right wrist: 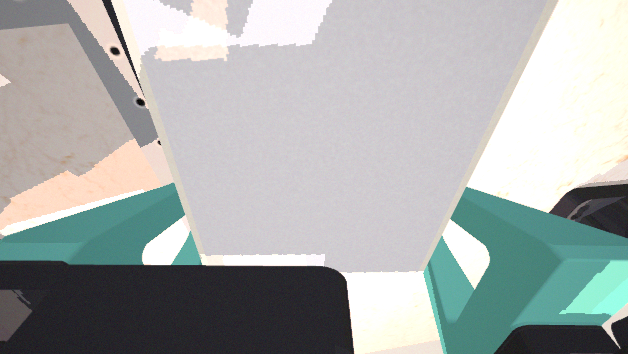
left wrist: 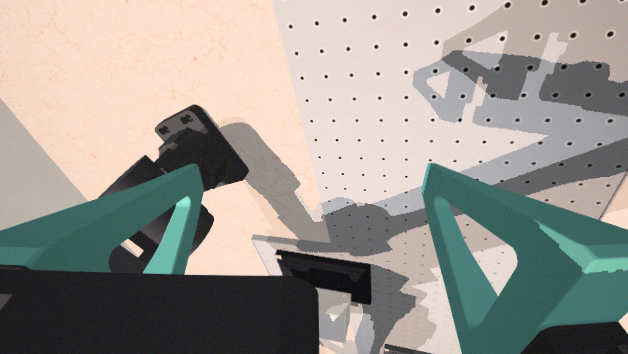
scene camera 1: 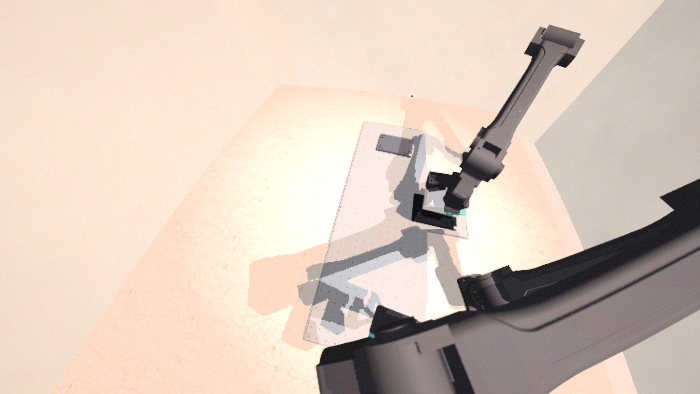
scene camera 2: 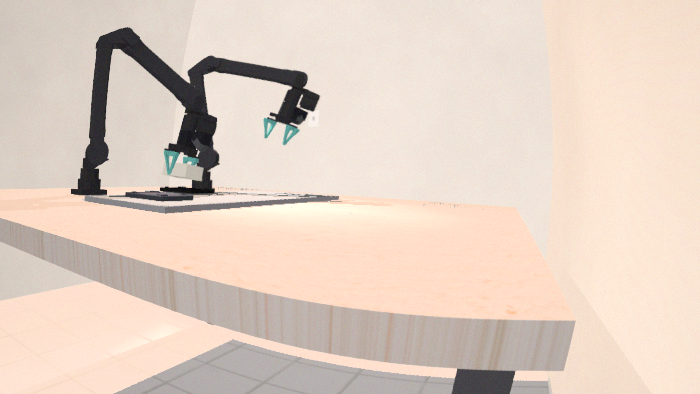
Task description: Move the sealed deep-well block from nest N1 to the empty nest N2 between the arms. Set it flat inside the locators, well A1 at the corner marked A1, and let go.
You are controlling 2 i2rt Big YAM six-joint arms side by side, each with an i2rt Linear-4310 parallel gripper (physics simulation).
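Seen in the pictures: left gripper, fingertip midpoint: (left wrist: 312, 176) (scene camera 2: 274, 141); right gripper, fingertip midpoint: (right wrist: 315, 177) (scene camera 2: 176, 176); left arm's base, origin of the base link: (left wrist: 205, 147) (scene camera 1: 475, 295); right arm's base, origin of the base link: (right wrist: 592, 213) (scene camera 2: 88, 194).
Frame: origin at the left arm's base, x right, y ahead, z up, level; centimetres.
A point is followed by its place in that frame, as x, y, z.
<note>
The pale sealed block (scene camera 1: 433, 201) @(29.9, 7.6, 9.5) (scene camera 2: 192, 173) @(34.4, 8.0, 7.4) (left wrist: 336, 325) @(31.6, 7.8, 9.7) (right wrist: 320, 130) @(31.5, 5.0, 9.9) is between the teal fingers of my right gripper (scene camera 2: 181, 167) @(30.1, 0.2, 6.1) (right wrist: 315, 177) @(30.1, 0.2, 6.1), which is shut on it. In scene camera 2 a gap shows below the block. It hangs over the black nest N2 (scene camera 1: 434, 219) @(26.5, 5.7, 2.5) (left wrist: 327, 272) @(27.5, 6.2, 2.5) between the arms; part of that nest is hidden. The other nest, a dark grey plate (scene camera 1: 394, 145) @(66.1, 10.7, 2.5) (scene camera 2: 159, 195) @(73.9, 13.6, 2.5), lies bare at the far end of the board. My left gripper (scene camera 2: 276, 140) @(-5.0, 27.6, 19.9) (left wrist: 312, 176) @(-5.0, 27.6, 19.9) is open and empty, high above the board. The A1 marks cannot be read.
The perforated board (scene camera 1: 360, 200) @(38.2, 30.9, 1.3) (left wrist: 350, 120) @(2.4, 22.0, 1.3) lies on the pale table (scene camera 1: 225, 200) @(45.1, 85.5, 0.0) (scene camera 2: 350, 260) @(119.6, 57.6, 0.0). The left arm's base (left wrist: 200, 145) @(-1.9, 3.8, 3.6) stands beside the board. In scene camera 1 the left arm (scene camera 1: 540, 345) @(-3.5, 27.4, 48.5) hides the near right part of the table. Arm shadows cross the board.
</note>
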